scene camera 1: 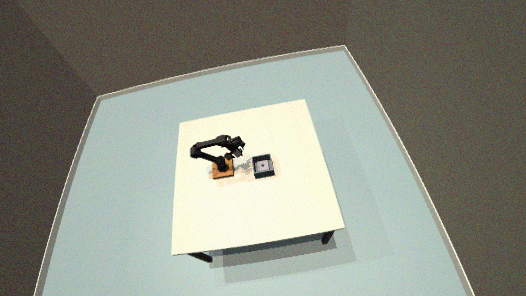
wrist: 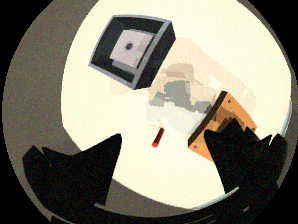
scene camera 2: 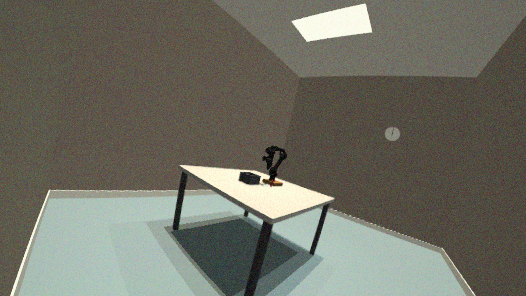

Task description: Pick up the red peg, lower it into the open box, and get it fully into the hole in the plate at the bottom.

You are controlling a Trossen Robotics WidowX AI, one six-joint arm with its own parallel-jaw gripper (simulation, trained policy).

Scene:
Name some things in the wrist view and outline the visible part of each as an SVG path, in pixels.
The gripper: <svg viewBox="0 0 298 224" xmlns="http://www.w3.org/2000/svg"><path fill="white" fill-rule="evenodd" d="M51 217L52 224L68 224L68 222L61 221L60 218L55 216ZM287 141L277 132L273 140L273 135L269 135L257 143L250 144L205 129L204 140L216 164L223 192L227 194L237 186L239 189L216 204L169 217L125 216L94 206L94 202L105 206L116 169L114 167L122 148L121 133L116 133L73 156L55 152L53 149L51 151L51 148L41 147L43 152L40 152L33 144L23 156L25 179L44 208L73 224L250 224L277 193L277 180L286 163Z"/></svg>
A dark box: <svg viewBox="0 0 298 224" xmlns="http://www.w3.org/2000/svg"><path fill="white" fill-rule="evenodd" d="M112 15L112 19L109 19L109 22L106 23L104 31L98 37L97 44L94 45L88 67L96 69L102 75L105 73L105 76L120 81L122 85L128 85L128 88L133 89L133 91L152 87L154 77L160 71L161 65L164 64L162 61L168 56L170 48L173 47L174 41L176 41L176 35L174 35L176 32L173 30L172 20L134 14ZM124 30L154 36L154 40L150 44L148 51L146 51L145 56L142 57L138 68L133 68L128 64L120 63L118 60L110 59L110 53L112 53L118 37L120 37L121 32Z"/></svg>

